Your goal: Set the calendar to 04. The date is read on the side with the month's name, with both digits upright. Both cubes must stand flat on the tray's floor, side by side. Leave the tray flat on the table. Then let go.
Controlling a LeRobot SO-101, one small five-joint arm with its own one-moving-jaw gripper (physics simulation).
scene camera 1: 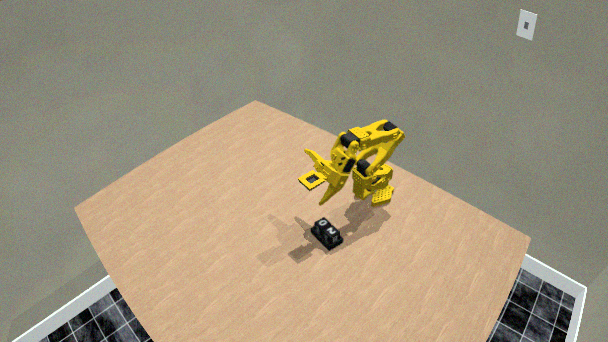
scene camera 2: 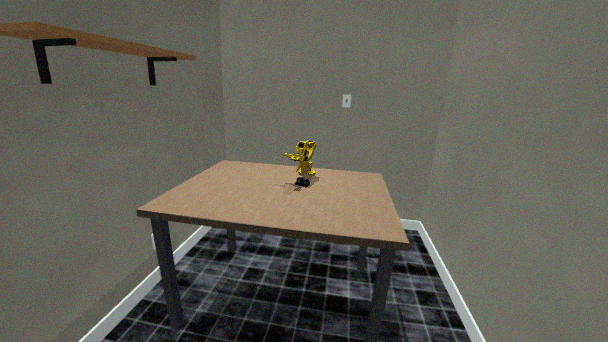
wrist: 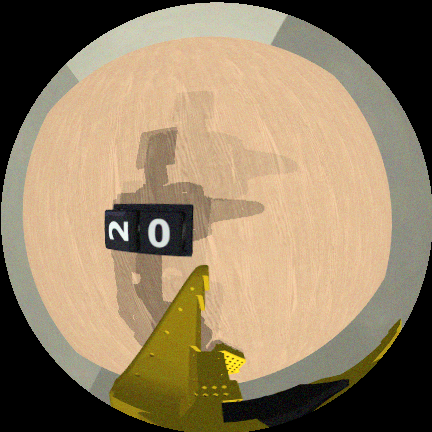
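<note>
The black tray [scene camera 1: 336, 245] [wrist: 189, 240] stands on the table below the arm and looks flat. Two black cubes are side by side in it, near each other. One cube [scene camera 1: 322, 223] [wrist: 159, 233] shows a white 0 on top. The other cube [scene camera 1: 331, 231] [wrist: 120, 231] shows a white 2 on top, turned a quarter against the 0 in the wrist view. The month's name and the side digits cannot be read. My gripper [scene camera 1: 313, 176] [wrist: 302, 295] is wide open and empty, above the table and apart from the cubes. Tray and cubes look tiny in scene camera 2.
The wooden table [scene camera 1: 200, 200] [scene camera 2: 240, 200] [wrist: 320, 225] carries the arm's base [scene camera 1: 372, 182] near the tray. The arm's shadows fall around the tray. A wall shelf [scene camera 2: 100, 41] hangs at the upper left in scene camera 2.
</note>
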